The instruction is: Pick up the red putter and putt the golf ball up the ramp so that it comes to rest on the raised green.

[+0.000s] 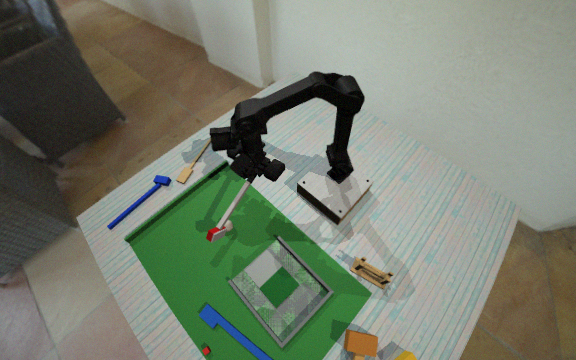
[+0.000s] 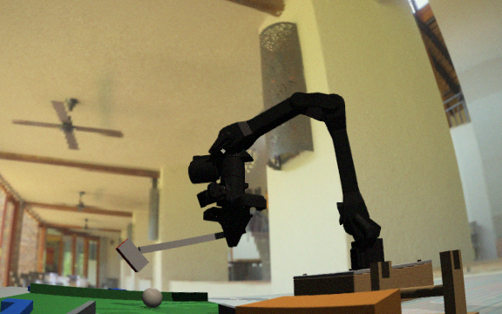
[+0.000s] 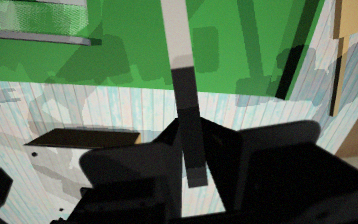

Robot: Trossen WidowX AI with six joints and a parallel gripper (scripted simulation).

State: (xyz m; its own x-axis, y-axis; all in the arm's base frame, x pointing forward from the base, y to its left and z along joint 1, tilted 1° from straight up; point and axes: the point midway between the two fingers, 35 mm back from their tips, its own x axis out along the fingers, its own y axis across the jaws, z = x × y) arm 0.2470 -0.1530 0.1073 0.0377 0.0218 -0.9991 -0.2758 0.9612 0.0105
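The red putter lies 110 mm ahead of my gripper tip and 40 mm to the left of it. The rest, counted from my gripper tip: white golf ball 180 mm ahead, 110 mm below, 30 mm to the left; wooden rack 460 mm to the left, 110 mm below, 80 mm behind; green mat 230 mm ahead, 160 mm to the left, 140 mm below.
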